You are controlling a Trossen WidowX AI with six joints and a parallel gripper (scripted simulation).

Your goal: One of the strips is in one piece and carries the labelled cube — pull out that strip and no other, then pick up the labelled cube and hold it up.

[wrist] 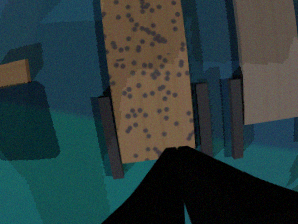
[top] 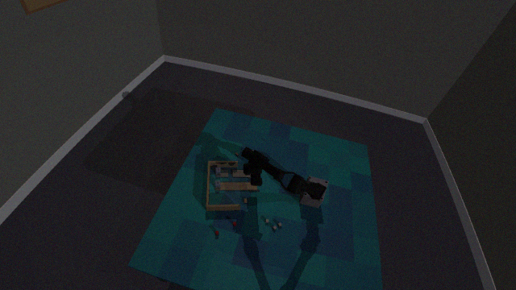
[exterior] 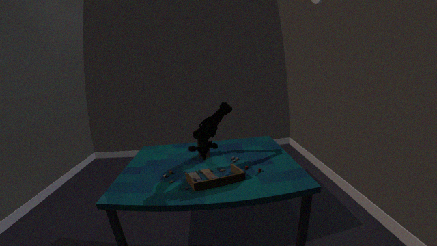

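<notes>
Now: the strip 8 cm ahead of my gripper tip, 7 cm to the right of it and 8 cm below it.
</notes>
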